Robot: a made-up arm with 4 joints.
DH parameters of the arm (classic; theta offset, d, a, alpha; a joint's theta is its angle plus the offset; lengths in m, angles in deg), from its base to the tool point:
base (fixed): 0 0.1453 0 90
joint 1: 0 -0.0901 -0.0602 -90
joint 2: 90 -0.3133 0.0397 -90
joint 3: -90 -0.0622 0.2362 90
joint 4: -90 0.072 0.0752 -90
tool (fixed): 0 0.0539 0 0
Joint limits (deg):
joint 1: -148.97..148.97
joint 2: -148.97..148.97
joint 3: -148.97..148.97
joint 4: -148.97..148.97
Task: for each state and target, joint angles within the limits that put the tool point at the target. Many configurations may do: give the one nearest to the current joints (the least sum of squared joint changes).
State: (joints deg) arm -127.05 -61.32 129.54 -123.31
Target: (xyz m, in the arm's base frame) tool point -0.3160 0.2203 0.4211
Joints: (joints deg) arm -145.04 -21.48 148.97 -99.99
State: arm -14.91 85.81 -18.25 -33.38
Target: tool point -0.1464 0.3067 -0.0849
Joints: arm -44.46 112.89 -60.92 -42.55
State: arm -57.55 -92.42 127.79 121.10
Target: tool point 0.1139 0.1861 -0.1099
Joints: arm -25.36 -75.22 76.95 121.96
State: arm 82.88 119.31 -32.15 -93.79
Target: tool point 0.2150 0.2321 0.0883
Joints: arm 80.62 119.25 -32.25 -98.19
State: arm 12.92 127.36 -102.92 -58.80
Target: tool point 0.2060 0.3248 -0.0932
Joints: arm 36.77 122.42 -72.43 -43.30
